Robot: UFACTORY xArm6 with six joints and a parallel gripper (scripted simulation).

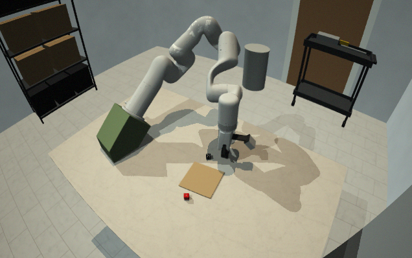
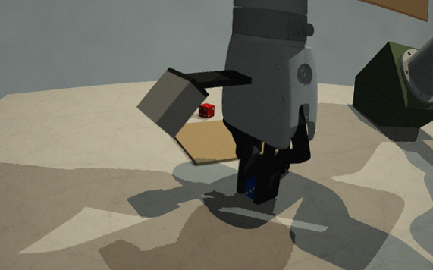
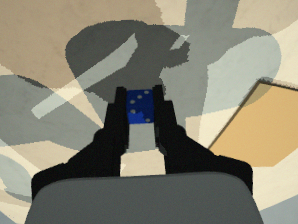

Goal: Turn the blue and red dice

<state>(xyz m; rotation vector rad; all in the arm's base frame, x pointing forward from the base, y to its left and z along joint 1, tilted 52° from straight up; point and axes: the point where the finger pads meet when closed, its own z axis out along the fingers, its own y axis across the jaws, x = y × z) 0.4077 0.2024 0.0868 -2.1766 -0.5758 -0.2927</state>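
Right now my hand is 20 mm short of the tan mat, 160 mm to the left of it and 20 mm above it. From my hand the other things lie so: blue die (10 mm below); red die (30 mm ahead, 270 mm to the right, 10 mm below); black die (40 mm behind, 60 mm to the right, 10 mm below).
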